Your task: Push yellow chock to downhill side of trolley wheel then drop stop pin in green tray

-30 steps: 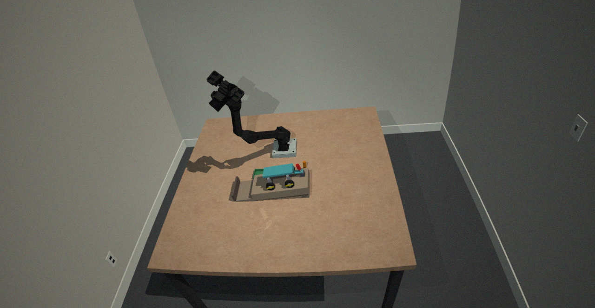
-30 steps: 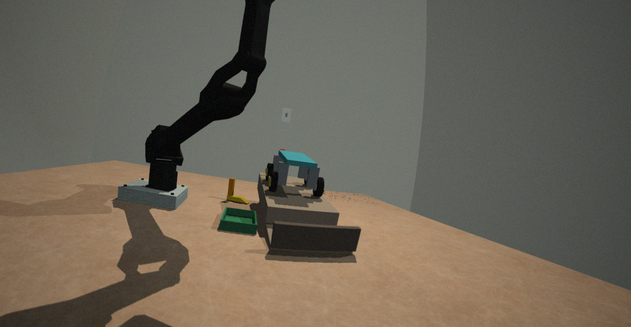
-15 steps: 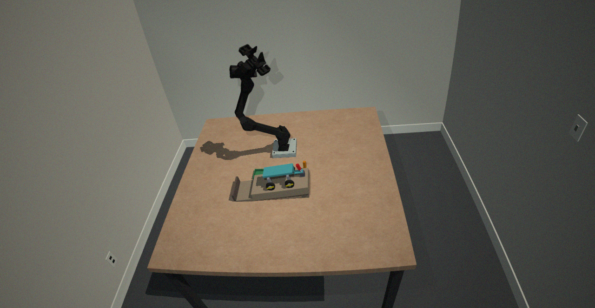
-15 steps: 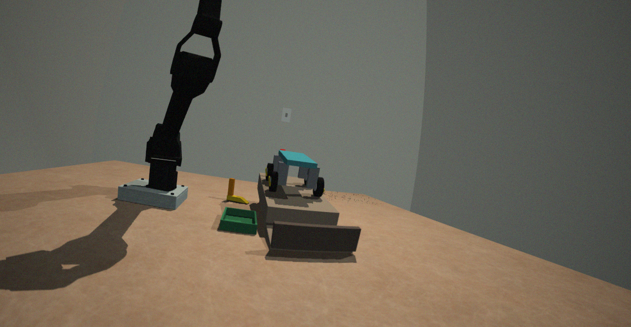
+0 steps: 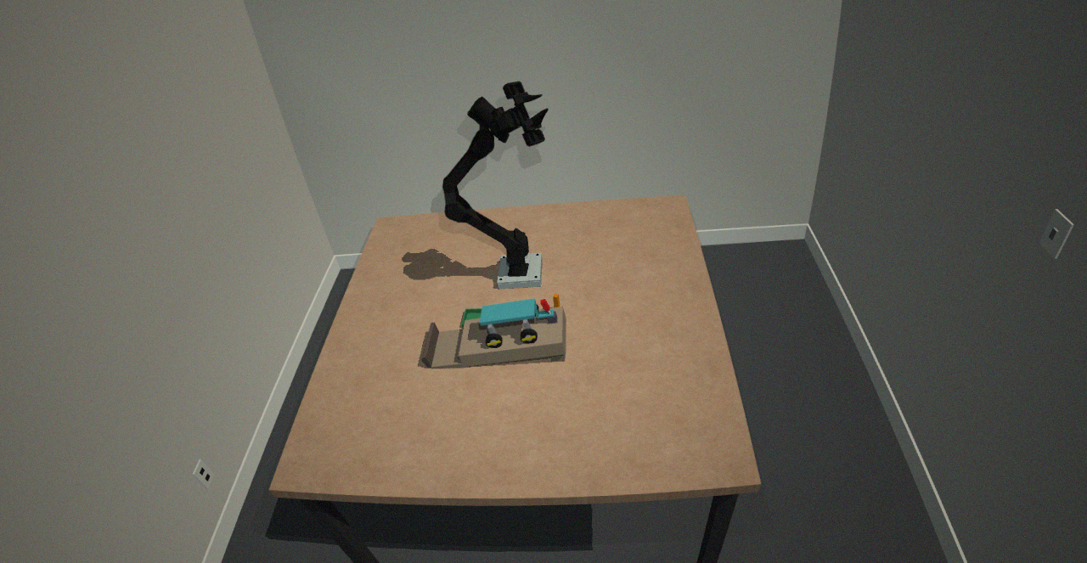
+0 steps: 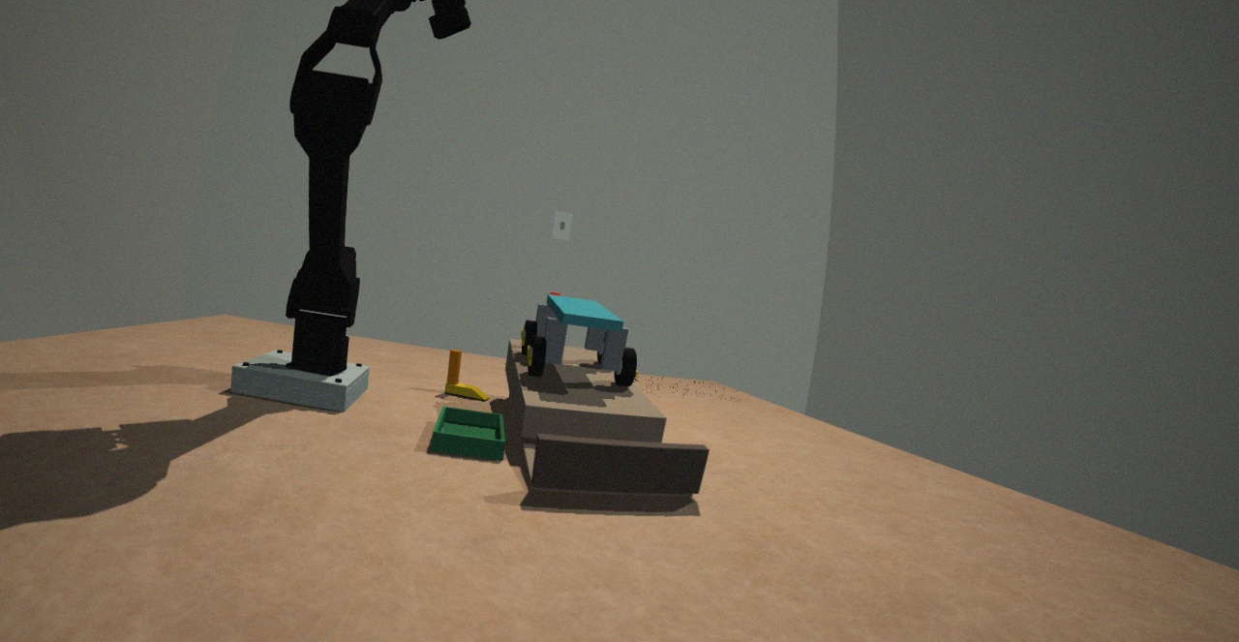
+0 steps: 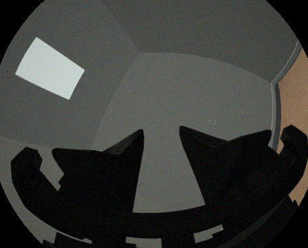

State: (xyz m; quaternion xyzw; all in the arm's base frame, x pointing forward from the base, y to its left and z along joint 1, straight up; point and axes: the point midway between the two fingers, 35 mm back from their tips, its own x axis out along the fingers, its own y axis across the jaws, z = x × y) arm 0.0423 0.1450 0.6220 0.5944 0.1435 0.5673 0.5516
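My gripper tip is 65 cm above the yellow chock, 13 cm short of it and 2 cm to the left of it. Round my gripper tip: teal trolley 56 cm below, 28 cm ahead, 12 cm to the right; red-headed stop pin 54 cm below, 25 cm ahead, 2 cm to the right; brown ramp 62 cm below, 28 cm ahead, 13 cm to the right.
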